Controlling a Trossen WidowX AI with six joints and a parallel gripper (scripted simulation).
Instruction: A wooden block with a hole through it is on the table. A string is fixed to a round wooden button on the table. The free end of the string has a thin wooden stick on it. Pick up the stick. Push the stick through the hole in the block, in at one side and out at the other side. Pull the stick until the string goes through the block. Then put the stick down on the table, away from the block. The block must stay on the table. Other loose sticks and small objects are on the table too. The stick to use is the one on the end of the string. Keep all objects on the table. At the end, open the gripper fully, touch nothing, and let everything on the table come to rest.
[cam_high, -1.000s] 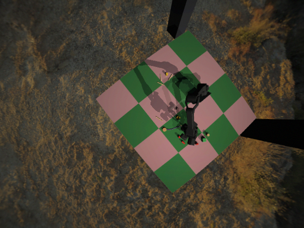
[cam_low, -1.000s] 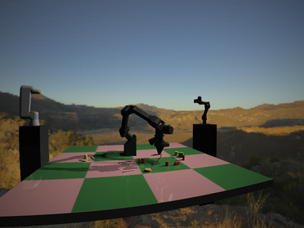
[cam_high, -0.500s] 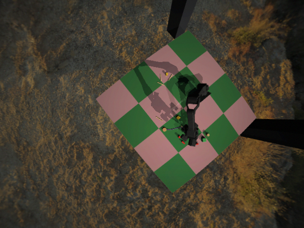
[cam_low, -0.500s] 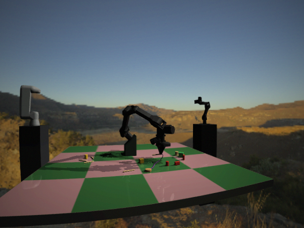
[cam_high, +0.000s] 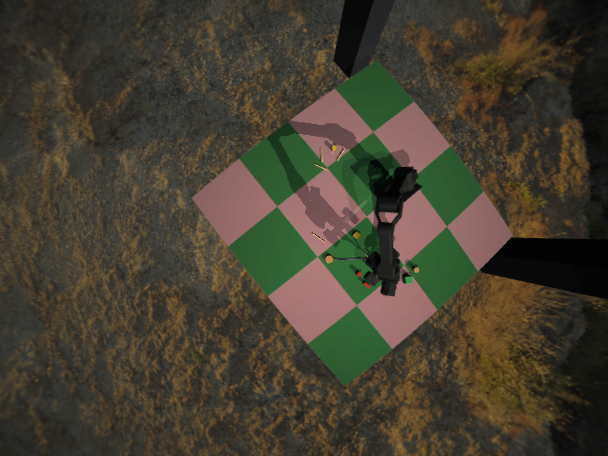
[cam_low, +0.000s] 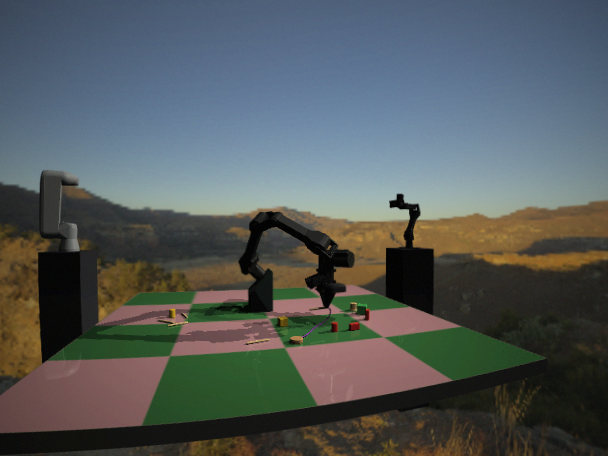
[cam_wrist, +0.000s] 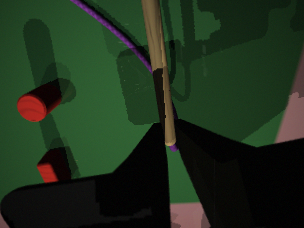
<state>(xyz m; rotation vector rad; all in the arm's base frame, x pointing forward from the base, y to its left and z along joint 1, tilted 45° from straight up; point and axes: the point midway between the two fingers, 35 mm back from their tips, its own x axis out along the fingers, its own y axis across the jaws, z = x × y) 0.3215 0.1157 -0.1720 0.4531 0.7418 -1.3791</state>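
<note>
My gripper tip is 2 cm past the yellow wooden block, 16 cm to the left of it and 4 cm above it. The rest, counted from my gripper tip: stick: 1 cm to the right; then red cylinder: 9 cm ahead, 4 cm below; then red block: 9 cm ahead, 7 cm to the left, 5 cm below.
</note>
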